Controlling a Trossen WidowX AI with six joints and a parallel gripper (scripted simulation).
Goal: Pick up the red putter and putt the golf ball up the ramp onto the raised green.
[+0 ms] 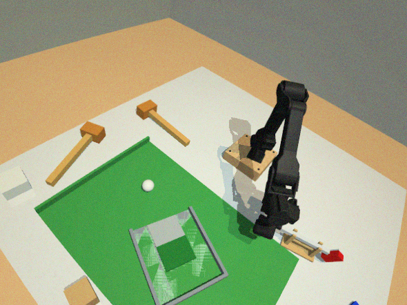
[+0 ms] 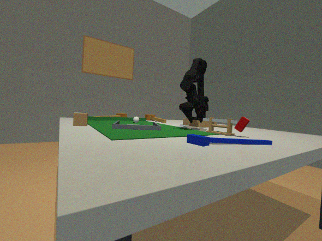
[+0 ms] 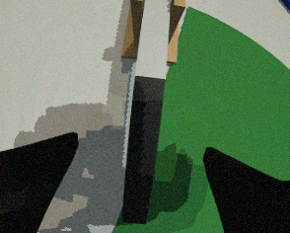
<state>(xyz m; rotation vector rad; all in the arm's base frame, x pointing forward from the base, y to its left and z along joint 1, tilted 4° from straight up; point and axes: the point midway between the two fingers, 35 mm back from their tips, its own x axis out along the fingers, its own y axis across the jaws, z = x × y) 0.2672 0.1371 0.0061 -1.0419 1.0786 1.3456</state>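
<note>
Now: gripper tip 13 cm to the right of the wooden rack and 1 cm above it. Round my gripper tip: blue mallet 27 cm to the left, 21 cm ahead, 3 cm below; then green mat 26 cm to the right, 20 cm ahead, 4 cm below; then golf ball 43 cm to the right, 9 cm ahead, 2 cm below.
</note>
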